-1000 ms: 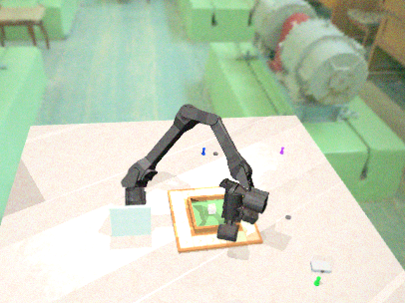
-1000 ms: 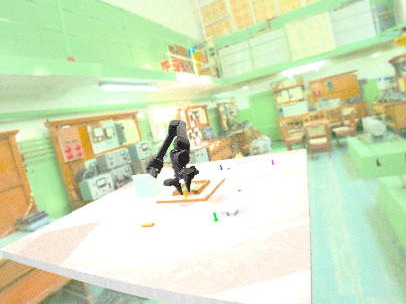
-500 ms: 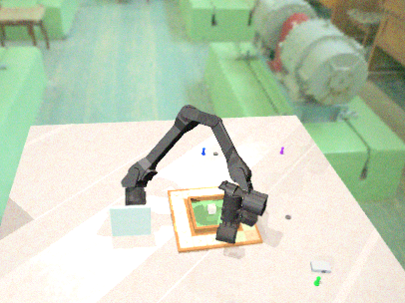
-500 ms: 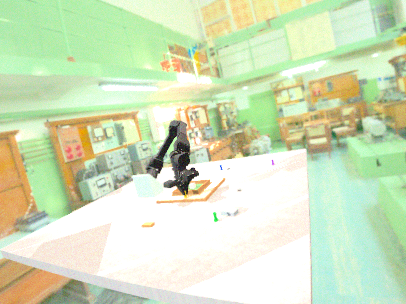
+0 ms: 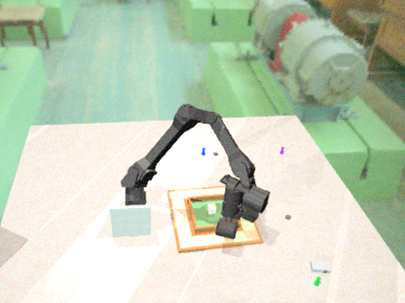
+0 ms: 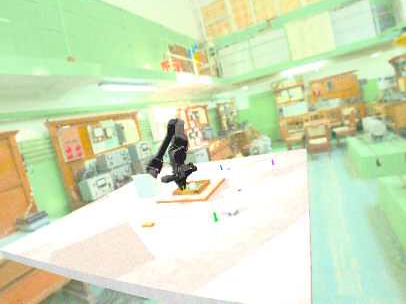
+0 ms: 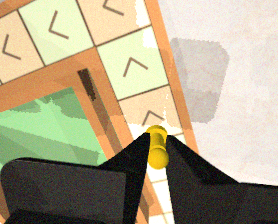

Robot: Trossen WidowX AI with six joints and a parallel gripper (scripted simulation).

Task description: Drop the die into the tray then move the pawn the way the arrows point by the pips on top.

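The white die lies 130 mm to the left of my gripper tip, 20 mm below it and 20 mm behind it. From my gripper tip the other things lie so: yellow pawn right at my gripper tip; grey tile 270 mm ahead, 160 mm to the right, 40 mm below; green pawn 240 mm ahead, 210 mm to the right, 30 mm below.
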